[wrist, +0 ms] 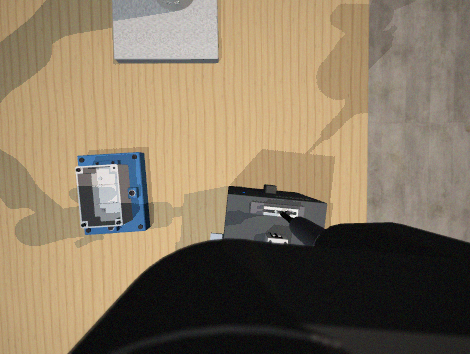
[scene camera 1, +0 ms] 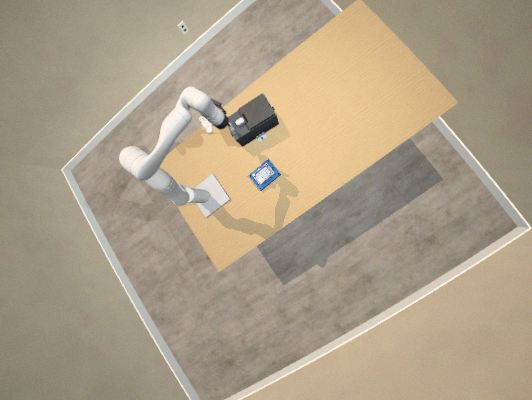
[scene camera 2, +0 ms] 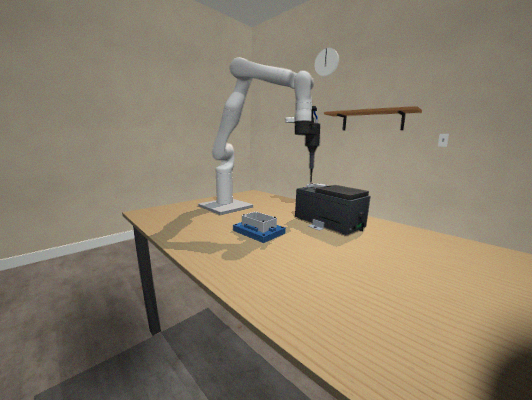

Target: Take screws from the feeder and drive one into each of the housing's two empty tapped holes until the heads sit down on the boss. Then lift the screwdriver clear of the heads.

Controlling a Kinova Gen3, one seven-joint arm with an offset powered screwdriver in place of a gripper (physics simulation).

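The black screw feeder (scene camera 1: 260, 111) (scene camera 2: 327, 209) (wrist: 240, 207) stands on the table. The screwdriver, my gripper (scene camera 2: 311, 183) (wrist: 282, 213), points down with its thin tip at the light pick-up strip on the feeder's top. Whether the tip touches the strip or bears a screw is too small to tell. The light grey open-topped housing (scene camera 1: 264, 173) (scene camera 2: 252, 223) (wrist: 119, 195) sits upright on the blue fixture (scene camera 1: 275, 176) (scene camera 2: 249, 233) (wrist: 140, 175), well apart from the tip. Dark spots show at the housing's corners; which are screw heads and which are empty holes I cannot tell.
The arm's pale base plate (scene camera 1: 223, 192) (scene camera 2: 210, 207) (wrist: 165, 47) lies on the wooden table (scene camera 1: 345, 75) (scene camera 2: 400, 280) (wrist: 280, 65). A small pale bracket (scene camera 1: 261, 136) (scene camera 2: 317, 225) (wrist: 216, 236) sits at the feeder's side. A wall shelf (scene camera 2: 375, 111) hangs behind.
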